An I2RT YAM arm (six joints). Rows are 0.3 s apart.
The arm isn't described. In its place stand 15 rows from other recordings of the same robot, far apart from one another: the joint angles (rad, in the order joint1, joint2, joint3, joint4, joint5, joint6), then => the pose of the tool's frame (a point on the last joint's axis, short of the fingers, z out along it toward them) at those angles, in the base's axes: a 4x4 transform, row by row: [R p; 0 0 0 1], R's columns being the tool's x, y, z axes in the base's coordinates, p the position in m.
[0.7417 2.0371 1.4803 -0.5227 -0.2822 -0.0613] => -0.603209, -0.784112, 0.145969, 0.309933; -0.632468, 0.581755, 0.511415, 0.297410; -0.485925, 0.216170, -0.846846, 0.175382; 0, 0, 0, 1
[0.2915 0.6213 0.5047 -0.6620 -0.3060 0.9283] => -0.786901, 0.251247, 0.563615, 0.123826; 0.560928, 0.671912, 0.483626, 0.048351; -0.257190, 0.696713, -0.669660, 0.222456; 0, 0, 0, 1
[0.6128 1.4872 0.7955 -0.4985 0.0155 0.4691] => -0.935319, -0.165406, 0.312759, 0.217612; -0.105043, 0.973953, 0.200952, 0.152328; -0.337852, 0.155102, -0.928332, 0.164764; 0, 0, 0, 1
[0.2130 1.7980 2.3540 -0.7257 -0.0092 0.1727] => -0.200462, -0.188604, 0.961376, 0.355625; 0.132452, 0.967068, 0.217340, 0.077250; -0.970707, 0.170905, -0.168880, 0.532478; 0, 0, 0, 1
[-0.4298 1.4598 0.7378 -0.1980 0.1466 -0.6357] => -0.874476, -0.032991, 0.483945, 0.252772; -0.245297, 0.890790, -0.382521, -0.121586; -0.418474, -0.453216, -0.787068, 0.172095; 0, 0, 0, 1
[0.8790 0.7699 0.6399 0.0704 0.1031 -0.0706] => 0.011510, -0.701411, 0.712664, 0.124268; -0.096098, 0.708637, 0.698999, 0.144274; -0.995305, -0.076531, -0.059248, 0.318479; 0, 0, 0, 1
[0.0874 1.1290 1.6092 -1.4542 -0.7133 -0.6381] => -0.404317, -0.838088, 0.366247, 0.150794; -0.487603, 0.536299, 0.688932, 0.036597; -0.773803, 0.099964, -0.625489, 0.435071; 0, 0, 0, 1
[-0.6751 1.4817 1.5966 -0.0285 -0.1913 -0.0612] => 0.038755, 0.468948, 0.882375, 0.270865; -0.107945, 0.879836, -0.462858, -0.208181; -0.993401, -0.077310, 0.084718, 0.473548; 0, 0, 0, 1
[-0.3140 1.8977 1.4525 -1.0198 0.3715 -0.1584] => -0.985095, 0.171009, -0.018538, 0.341305; 0.165369, 0.911886, -0.375655, -0.124424; -0.047336, -0.373122, -0.926574, 0.205593; 0, 0, 0, 1
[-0.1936 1.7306 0.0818 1.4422 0.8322 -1.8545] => -0.749785, -0.428297, 0.504365, 0.189844; -0.511643, -0.108069, -0.852375, -0.064044; 0.419576, -0.897153, -0.138106, 0.105111; 0, 0, 0, 1
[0.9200 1.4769 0.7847 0.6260 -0.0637 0.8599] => -0.656976, -0.512828, 0.552622, 0.198990; 0.385510, 0.401412, 0.830813, 0.265067; -0.647893, 0.758865, -0.066017, 0.258917; 0, 0, 0, 1
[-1.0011 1.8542 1.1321 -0.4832 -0.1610 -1.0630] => -0.944241, -0.051051, 0.325274, 0.197007; -0.124970, 0.969550, -0.210608, -0.296983; -0.304618, -0.239514, -0.921868, 0.148130; 0, 0, 0, 1
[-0.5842 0.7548 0.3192 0.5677 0.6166 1.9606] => 0.816750, -0.454324, 0.355683, 0.136527; 0.364661, -0.071275, -0.928408, -0.114949; 0.447149, 0.887981, 0.107461, 0.258970; 0, 0, 0, 1
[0.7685 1.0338 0.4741 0.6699 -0.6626 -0.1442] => 0.220163, -0.965963, 0.135804, 0.147166; 0.055265, 0.151348, 0.986934, 0.172736; -0.973896, -0.209781, 0.086705, 0.272335; 0, 0, 0, 1
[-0.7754 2.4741 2.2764 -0.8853 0.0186 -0.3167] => -0.819380, 0.474523, 0.321627, 0.378542; 0.367139, 0.865287, -0.341303, -0.371975; -0.440255, -0.161575, -0.883215, 0.190820; 0, 0, 0, 1
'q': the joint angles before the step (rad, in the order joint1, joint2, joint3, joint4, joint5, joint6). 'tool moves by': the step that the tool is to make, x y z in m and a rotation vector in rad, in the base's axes. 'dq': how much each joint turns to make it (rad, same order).
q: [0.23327 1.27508 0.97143 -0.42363 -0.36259 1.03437]
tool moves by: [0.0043 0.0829 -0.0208 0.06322 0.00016 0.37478]
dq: [0.24551 0.16362 0.03763 0.12860 -0.13593 -0.04590]
